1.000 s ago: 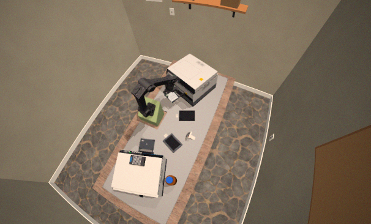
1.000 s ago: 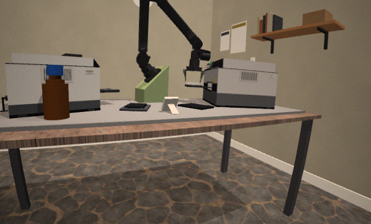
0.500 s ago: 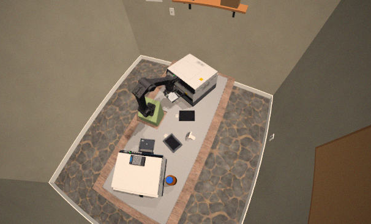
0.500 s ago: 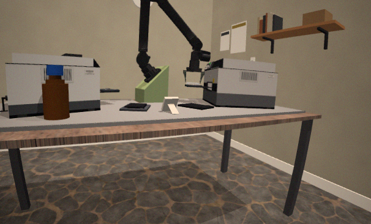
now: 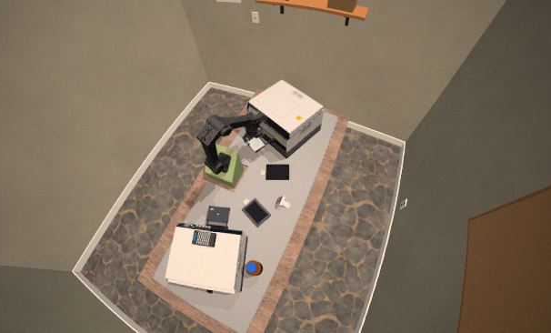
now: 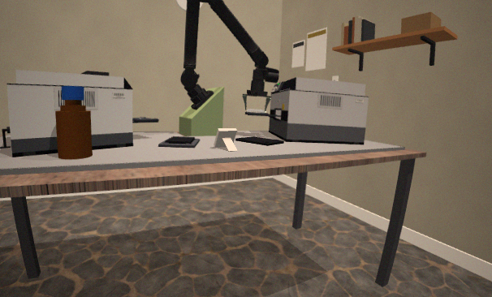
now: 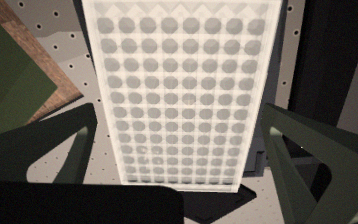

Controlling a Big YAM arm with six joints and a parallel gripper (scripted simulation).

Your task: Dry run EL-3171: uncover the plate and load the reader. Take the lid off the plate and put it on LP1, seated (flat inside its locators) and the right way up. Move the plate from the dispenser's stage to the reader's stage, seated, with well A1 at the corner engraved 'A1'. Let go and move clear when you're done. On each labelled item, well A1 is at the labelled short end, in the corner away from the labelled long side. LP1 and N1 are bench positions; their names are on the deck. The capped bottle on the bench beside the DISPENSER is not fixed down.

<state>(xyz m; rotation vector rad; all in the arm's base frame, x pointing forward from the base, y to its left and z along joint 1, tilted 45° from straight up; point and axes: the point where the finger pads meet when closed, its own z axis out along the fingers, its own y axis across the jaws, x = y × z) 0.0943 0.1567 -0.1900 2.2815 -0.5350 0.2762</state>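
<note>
The lidded white well plate lies 1 cm below my hand. Round my hand: black pad (22 cm ahead, 13 cm below, 9 cm to the right); dark lid (42 cm to the right, 22 cm ahead, 12 cm below); grey pad (42 cm to the right, 22 cm ahead, 13 cm below).
</note>
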